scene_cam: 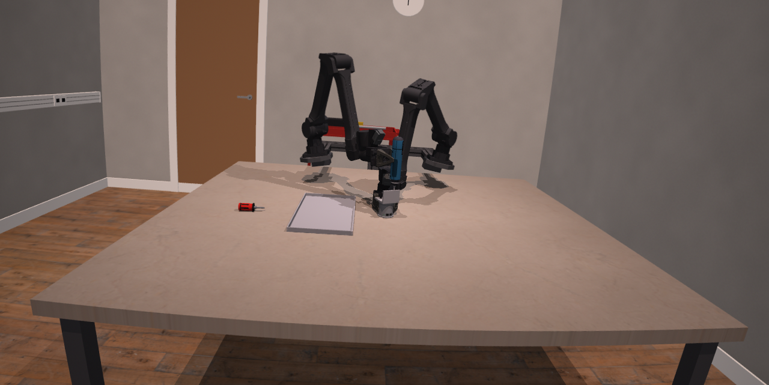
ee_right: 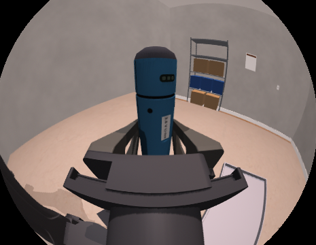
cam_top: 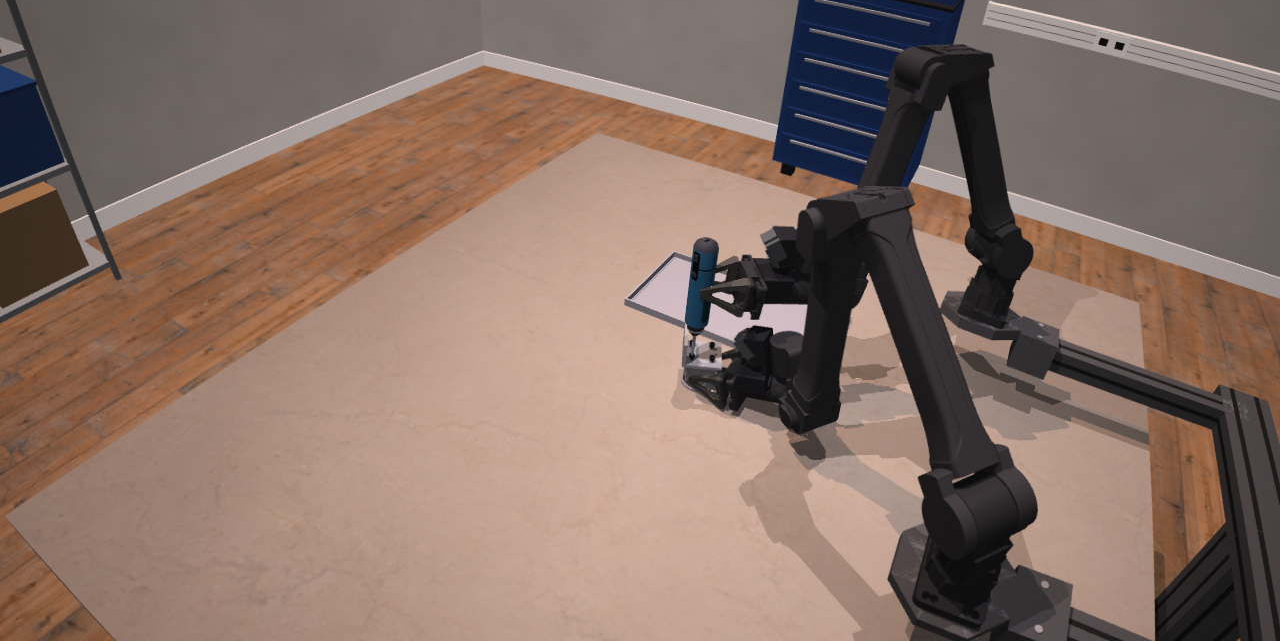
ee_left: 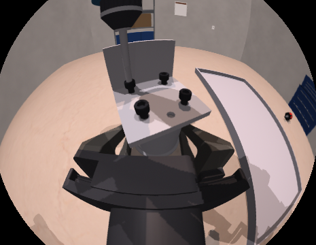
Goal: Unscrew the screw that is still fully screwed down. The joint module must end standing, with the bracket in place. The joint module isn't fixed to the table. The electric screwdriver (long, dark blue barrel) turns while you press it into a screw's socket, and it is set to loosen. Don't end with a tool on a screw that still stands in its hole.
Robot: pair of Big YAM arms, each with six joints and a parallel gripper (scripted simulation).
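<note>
The joint module lies 1 cm above my left hand. From my left hand the other things lie so: flat grey tray 23 cm to the right, 2 cm below; then red-handled screwdriver 51 cm to the right, 1 cm below; then grey l-shaped bracket 5 cm above.
</note>
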